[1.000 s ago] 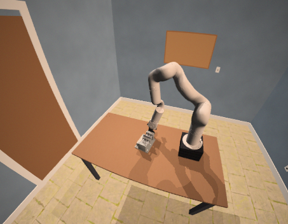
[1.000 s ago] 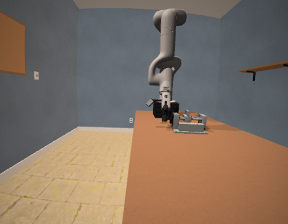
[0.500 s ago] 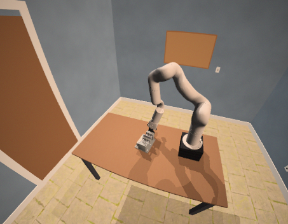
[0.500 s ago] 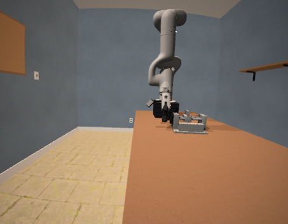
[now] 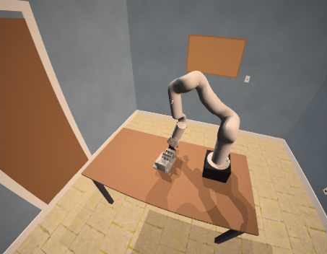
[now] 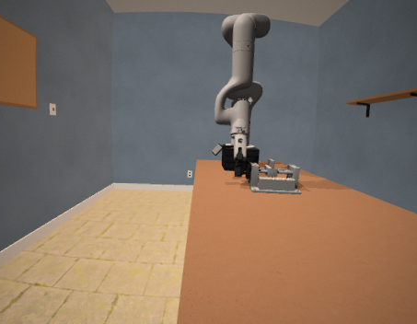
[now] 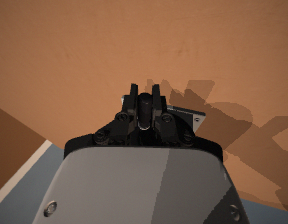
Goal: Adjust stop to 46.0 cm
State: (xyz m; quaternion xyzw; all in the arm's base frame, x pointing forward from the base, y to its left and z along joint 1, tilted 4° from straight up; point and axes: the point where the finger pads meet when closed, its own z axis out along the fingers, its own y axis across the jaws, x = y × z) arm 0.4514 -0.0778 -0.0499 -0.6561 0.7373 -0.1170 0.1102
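The dark round handwheel handle is 1 cm to the left of my hand. Also, from my hand: black handwheel (2 cm to the left).
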